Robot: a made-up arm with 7 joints.
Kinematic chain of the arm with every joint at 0, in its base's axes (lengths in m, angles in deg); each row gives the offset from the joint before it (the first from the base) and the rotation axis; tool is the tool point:
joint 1: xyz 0 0 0 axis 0 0.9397 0.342
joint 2: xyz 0 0 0 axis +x
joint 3: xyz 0 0 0 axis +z
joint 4: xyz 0.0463 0 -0.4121 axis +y
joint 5: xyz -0.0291 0 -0.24 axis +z
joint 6: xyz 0 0 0 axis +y
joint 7: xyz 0 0 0 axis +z
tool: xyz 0 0 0
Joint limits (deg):
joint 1: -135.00..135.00
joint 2: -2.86..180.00
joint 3: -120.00..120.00
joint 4: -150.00..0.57
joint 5: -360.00..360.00
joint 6: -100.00..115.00
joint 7: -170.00..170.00
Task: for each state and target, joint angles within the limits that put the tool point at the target. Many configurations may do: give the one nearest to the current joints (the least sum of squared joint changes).
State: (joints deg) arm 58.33 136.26 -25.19 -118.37 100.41 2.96 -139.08
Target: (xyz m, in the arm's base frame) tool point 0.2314 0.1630 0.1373
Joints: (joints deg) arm 17.11 160.19 -18.12 -144.29 100.41 2.96 -139.08
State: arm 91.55 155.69 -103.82 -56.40 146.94 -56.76 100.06
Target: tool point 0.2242 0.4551 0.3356
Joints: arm 76.91 155.98 -116.17 -59.20 146.94 -56.76 100.06
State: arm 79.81 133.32 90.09 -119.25 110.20 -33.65 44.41
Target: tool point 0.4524 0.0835 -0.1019
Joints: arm 99.41 157.82 80.18 -105.72 110.20 -33.65 44.41
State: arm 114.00 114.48 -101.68 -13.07 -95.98 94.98 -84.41
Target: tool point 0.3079 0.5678 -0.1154
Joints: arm 135.00 156.19 -93.69 -9.66 -95.98 94.98 -84.41
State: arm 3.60 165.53 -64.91 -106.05 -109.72 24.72 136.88
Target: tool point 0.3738 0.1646 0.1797
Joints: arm 31.57 180.00 -21.72 -112.31 -109.72 24.72 136.88
